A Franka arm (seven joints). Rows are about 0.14 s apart.
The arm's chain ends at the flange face. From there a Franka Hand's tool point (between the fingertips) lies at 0.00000 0.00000 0.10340 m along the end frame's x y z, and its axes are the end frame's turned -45 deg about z.
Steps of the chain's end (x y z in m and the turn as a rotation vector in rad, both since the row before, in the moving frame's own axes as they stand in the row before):
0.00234, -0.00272, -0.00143, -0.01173, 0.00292, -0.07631
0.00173, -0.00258, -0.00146, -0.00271, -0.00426, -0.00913
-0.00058, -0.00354, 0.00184, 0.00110, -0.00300, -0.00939
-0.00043, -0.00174, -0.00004, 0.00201, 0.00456, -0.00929
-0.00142, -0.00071, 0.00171, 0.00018, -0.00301, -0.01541
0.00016, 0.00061, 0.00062, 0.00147, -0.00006, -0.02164
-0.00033, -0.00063, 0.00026, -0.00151, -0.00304, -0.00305
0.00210, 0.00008, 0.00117, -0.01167, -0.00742, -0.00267
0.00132, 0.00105, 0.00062, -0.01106, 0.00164, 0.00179
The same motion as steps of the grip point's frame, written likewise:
0.00298, 0.00083, -0.00144, -0.01036, -0.00623, -0.07631
0.00254, -0.00071, -0.00146, 0.00110, -0.00493, -0.00913
0.00195, -0.00321, 0.00184, 0.00290, -0.00134, -0.00939
0.00141, -0.00135, -0.00004, -0.00180, 0.00465, -0.00929
-0.00071, -0.00174, 0.00171, 0.00226, -0.00200, -0.01541
-0.00022, 0.00043, 0.00062, 0.00108, 0.00100, -0.02164
-0.00012, -0.00079, 0.00026, 0.00108, -0.00322, -0.00305
0.00003, 0.00185, 0.00116, -0.00301, -0.01350, -0.00267
-0.00050, 0.00260, 0.00061, -0.00898, -0.00666, 0.00179

